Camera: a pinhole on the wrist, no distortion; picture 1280 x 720 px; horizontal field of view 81.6 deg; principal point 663.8 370.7 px. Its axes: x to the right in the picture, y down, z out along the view. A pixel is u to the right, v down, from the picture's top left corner.
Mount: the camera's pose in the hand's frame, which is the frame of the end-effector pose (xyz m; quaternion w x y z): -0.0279 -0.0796 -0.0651 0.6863 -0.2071 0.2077 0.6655
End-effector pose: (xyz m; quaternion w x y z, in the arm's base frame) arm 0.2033 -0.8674 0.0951 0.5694 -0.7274 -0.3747 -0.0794
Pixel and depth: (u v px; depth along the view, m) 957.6 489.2 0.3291
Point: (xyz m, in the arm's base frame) 0.2458 -0.7973 -0.1550
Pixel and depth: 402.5 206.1 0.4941
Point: 0.1552 -0.4410 -0.0493
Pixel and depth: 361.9 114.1 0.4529
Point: 0.1757 -0.4425 0.0106
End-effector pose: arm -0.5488 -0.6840 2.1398 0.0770 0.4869 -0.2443 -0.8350
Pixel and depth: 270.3 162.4 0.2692
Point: -0.7701 -0.5789 2.1772
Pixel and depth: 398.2 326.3 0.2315
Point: -0.6868 -0.6048 2.2121
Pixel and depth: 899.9 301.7 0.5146
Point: -0.8307 -0.9032 2.3923
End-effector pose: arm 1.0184 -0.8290 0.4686 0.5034 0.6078 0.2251 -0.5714
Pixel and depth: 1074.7 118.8 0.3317
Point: 1.2078 -1.0504 0.4906
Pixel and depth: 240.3 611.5 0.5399
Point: 0.6857 -1.2371 0.7378
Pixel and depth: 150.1 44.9 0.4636
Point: 0.7488 -1.2799 0.3586
